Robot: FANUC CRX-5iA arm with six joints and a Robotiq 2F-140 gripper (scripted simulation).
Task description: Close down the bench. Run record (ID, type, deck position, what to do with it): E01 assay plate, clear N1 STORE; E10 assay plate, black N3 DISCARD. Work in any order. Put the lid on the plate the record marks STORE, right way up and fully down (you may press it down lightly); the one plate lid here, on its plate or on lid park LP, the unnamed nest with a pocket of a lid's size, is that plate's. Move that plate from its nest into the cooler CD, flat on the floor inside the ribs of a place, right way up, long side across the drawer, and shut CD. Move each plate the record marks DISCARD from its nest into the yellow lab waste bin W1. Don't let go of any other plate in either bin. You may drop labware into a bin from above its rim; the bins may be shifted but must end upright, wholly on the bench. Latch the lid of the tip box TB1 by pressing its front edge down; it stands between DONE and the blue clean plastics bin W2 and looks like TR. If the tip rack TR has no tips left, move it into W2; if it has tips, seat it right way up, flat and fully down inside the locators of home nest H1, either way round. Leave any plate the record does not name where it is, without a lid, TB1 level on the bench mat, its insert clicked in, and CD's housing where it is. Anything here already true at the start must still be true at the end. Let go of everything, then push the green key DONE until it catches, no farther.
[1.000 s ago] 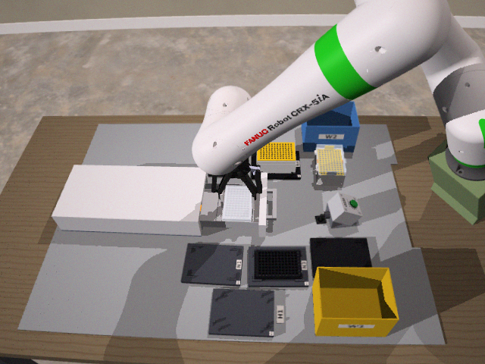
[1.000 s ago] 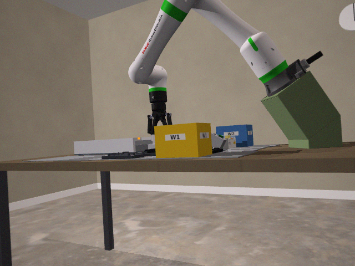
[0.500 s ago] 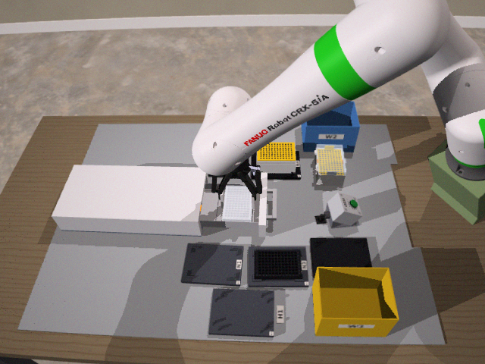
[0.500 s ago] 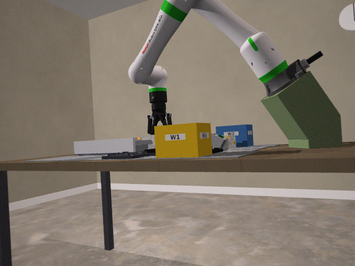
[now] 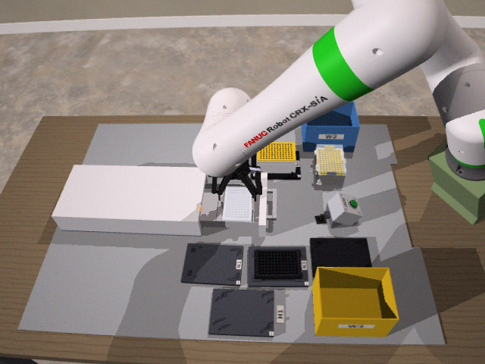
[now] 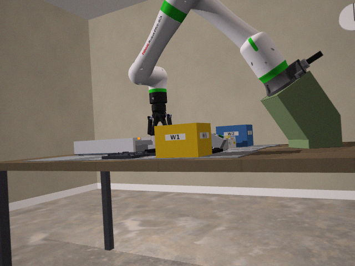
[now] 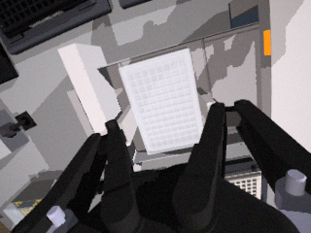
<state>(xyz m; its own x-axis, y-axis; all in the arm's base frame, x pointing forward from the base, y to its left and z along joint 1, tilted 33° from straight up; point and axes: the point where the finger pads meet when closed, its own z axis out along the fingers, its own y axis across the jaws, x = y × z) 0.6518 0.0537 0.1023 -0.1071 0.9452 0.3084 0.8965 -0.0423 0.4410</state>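
My hand is 30 mm short of the cooler drawer and 20 mm above it. The rest, counted from my hand: pale plate: 90 mm ahead, 190 mm to the right, 30 mm below; then nest N1: 40 mm ahead, 200 mm to the left, 40 mm below; then white cooler CD: 170 mm ahead, 20 mm to the left, 20 mm below.
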